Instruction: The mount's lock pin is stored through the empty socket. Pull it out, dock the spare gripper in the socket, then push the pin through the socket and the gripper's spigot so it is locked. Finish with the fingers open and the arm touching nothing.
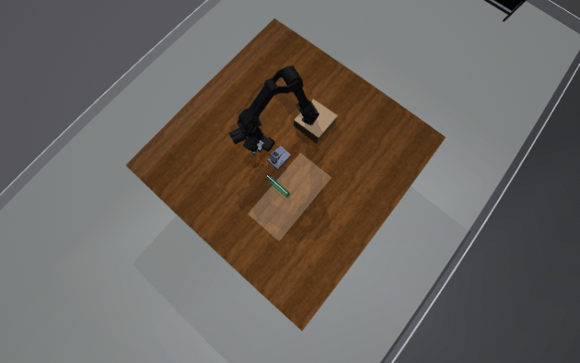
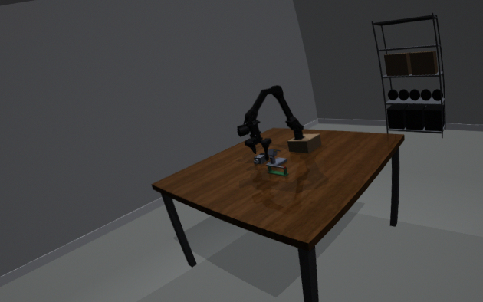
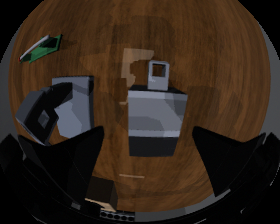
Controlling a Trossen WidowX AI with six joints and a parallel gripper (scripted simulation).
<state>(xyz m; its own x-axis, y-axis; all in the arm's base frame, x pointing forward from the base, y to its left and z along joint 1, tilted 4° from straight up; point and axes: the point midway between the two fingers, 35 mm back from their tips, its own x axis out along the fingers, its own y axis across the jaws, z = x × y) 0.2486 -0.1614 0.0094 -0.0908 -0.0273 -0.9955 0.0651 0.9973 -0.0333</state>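
Right now my gripper tip is 3 cm above the spare gripper, 1 cm to the left of it and 1 cm short of it. Round my gripper tip: green rack 21 cm to the left, 15 cm ahead, 3 cm below; grey mount 12 cm to the left, 2 cm ahead.
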